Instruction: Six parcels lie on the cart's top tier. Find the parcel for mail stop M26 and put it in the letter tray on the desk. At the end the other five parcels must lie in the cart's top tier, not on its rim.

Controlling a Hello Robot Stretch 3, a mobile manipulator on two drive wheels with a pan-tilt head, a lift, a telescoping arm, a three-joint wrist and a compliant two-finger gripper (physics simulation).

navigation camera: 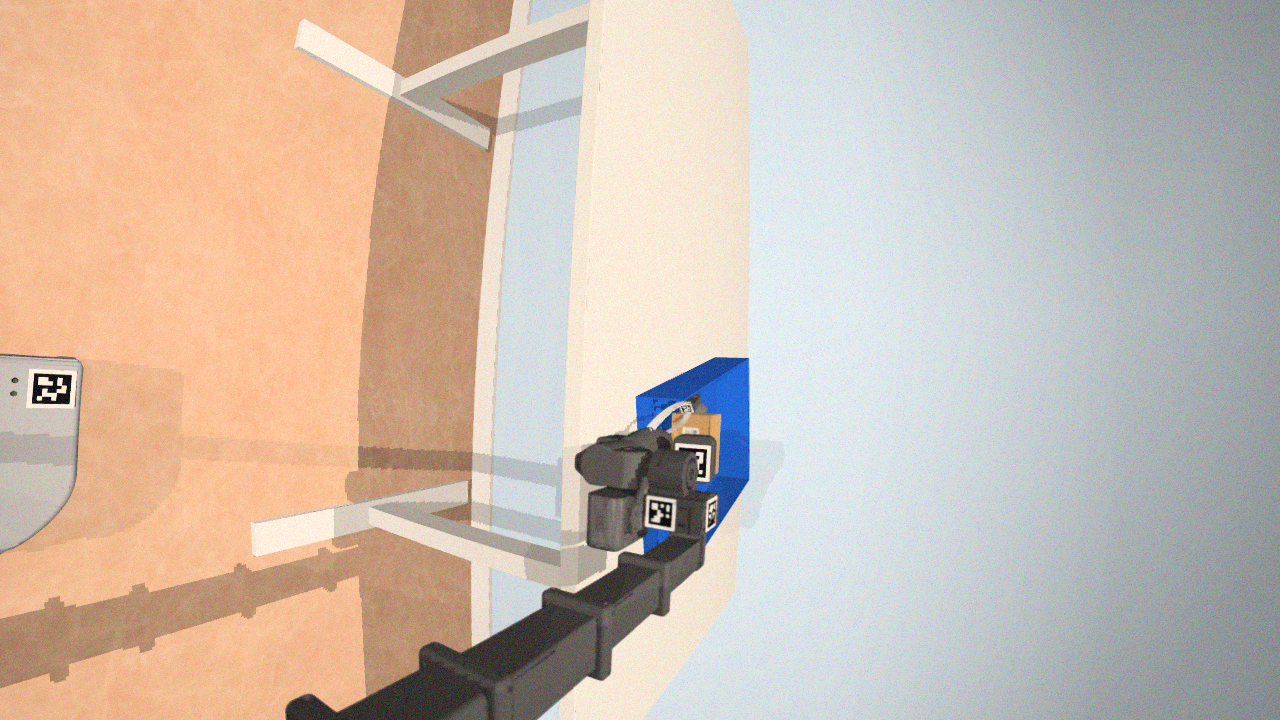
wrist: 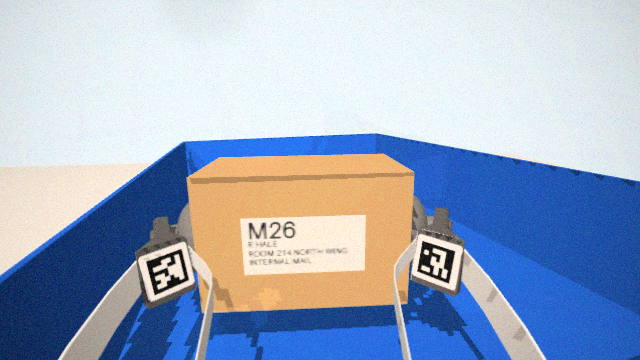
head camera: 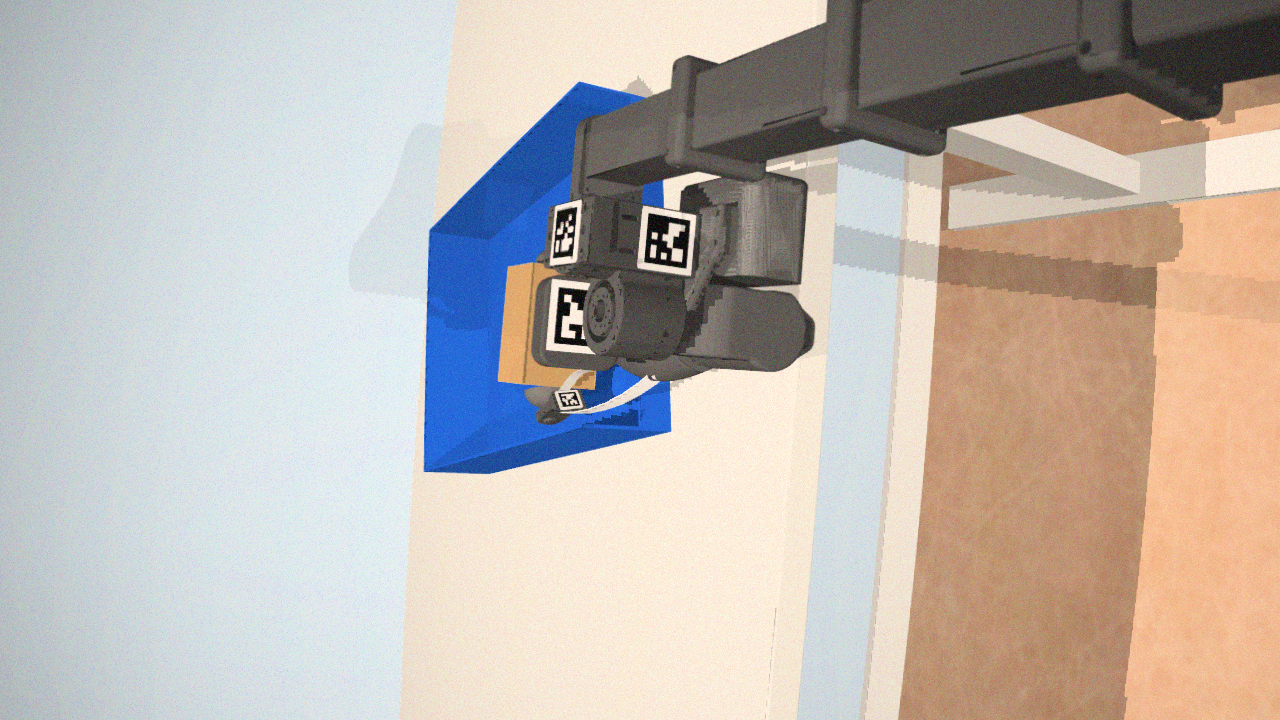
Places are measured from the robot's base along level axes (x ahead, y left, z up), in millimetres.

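Pixels of known places: gripper, fingertip midpoint: (wrist: 304, 218).
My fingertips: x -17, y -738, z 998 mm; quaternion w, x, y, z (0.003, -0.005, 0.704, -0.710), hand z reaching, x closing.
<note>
Ahead of a thing's pixels: the offset from my fingertips to its top centre. "spot": to the spot under its first point. Level surfaces: height alone.
The tan parcel @(0 mm ahead, 23 mm left, 35 mm up) (head camera: 512, 331) (navigation camera: 709, 426) (wrist: 305, 197) carries a white label that reads M26 in the wrist view. My gripper (head camera: 544, 336) (wrist: 304, 218) is shut on this parcel, with one fingertip against each side. The parcel is upright within the walls of the blue letter tray @(16 mm back, 76 mm right, 22 mm up) (head camera: 458, 420) (navigation camera: 733, 394) (wrist: 505, 200). A shadow lies on the tray floor below and in front of it. I cannot tell whether its underside touches the floor. In the head view the wrist hides part of the parcel and the far fingertip. The cart and the other five parcels do not show.
The tray stands on the cream desk @(48 mm down) (head camera: 581, 582) (navigation camera: 666, 223), near its edge by the pale blue wall (head camera: 179, 447) (navigation camera: 939, 358). My arm (head camera: 769, 98) (navigation camera: 572, 631) reaches over the desk. White desk legs @(spot: 897 mm ahead, 56 mm right, 568 mm down) (navigation camera: 501, 51) (navigation camera: 308, 528) stand on the floor. My base (navigation camera: 35, 456) shows at the left.
</note>
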